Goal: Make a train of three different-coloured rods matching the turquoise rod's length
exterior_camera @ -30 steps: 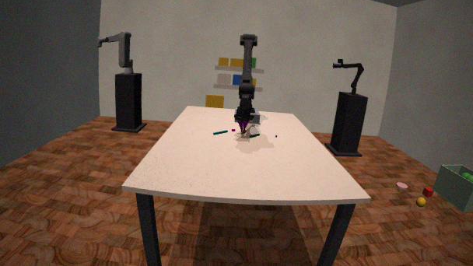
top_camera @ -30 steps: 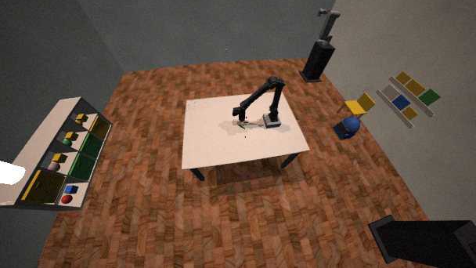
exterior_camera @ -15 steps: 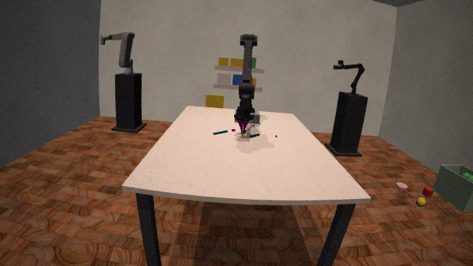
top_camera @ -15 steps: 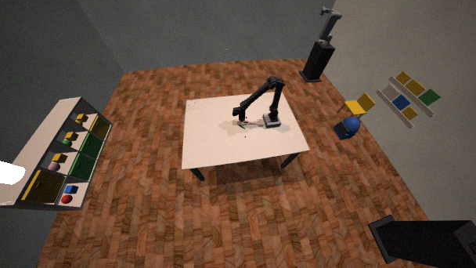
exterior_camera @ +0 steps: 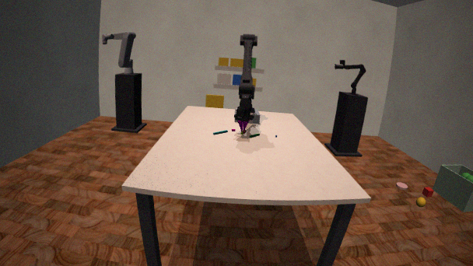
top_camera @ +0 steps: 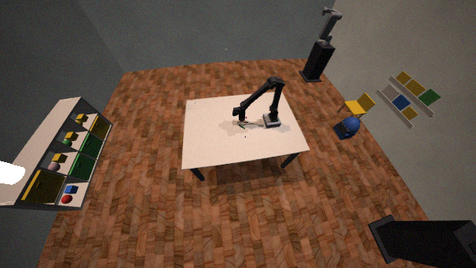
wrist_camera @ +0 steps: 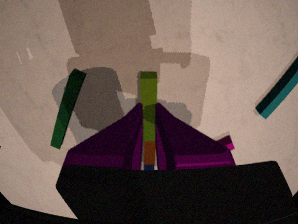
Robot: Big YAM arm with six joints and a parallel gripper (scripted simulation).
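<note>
Right now my hand is 40 mm past the orange rod, 20 mm above it and 10 mm to the right of it. The rest, counted from my hand: magenta rod: 70 mm behind, 50 mm to the right, 20 mm below; lime rod: 10 mm below; green rod: 70 mm to the left, 20 mm below, 10 mm ahead.
</note>
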